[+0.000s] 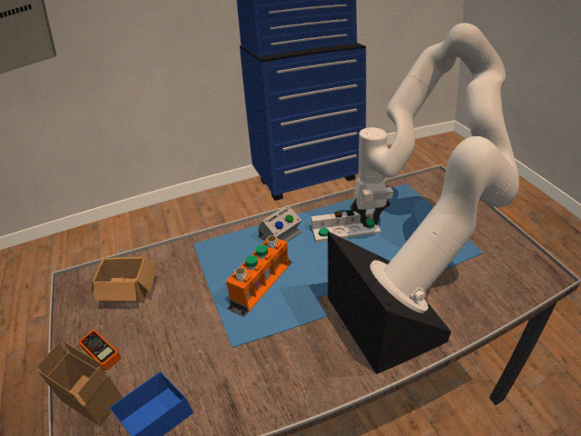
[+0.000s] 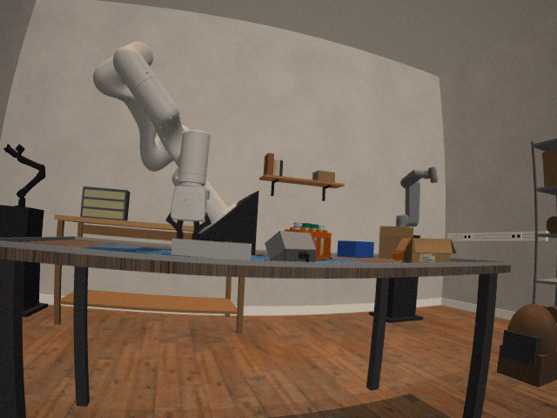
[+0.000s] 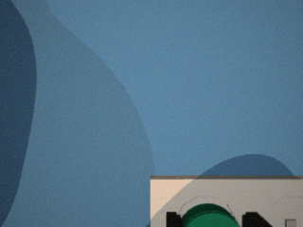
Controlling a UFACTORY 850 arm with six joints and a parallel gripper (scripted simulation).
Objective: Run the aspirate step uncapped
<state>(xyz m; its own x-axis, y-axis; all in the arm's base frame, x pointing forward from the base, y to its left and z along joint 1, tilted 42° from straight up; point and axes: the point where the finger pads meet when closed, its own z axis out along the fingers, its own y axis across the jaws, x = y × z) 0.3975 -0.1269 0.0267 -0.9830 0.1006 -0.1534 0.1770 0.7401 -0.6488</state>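
Right now my hand is 50 mm short of the blue key, 290 mm to the right of it and 20 mm below it. From my hand the other things lie so: green key 70 mm ahead, 250 mm to the left, 20 mm above; grey key housing 80 mm ahead, 270 mm to the left, 10 mm above; blue bin 490 mm behind, 780 mm to the left, 30 mm below.
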